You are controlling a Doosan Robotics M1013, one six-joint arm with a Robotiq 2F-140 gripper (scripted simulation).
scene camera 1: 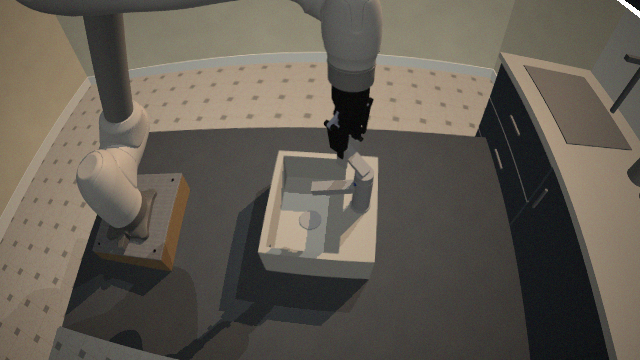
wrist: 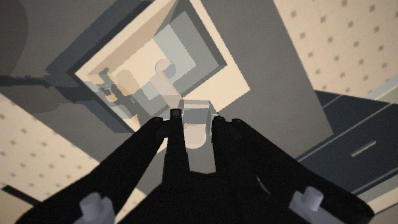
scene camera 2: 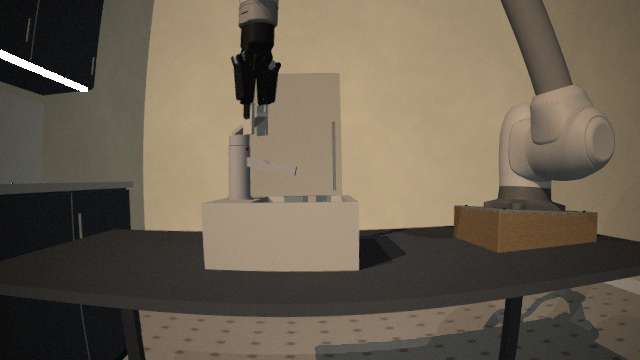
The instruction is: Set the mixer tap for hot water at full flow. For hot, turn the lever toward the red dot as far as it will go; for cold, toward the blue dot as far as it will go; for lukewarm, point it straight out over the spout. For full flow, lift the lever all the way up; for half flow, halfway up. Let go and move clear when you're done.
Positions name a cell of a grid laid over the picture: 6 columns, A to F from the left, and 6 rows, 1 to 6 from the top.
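My gripper (scene camera 2: C3), also (scene camera 1: D3) and (wrist: C3). A lever (wrist: C3).
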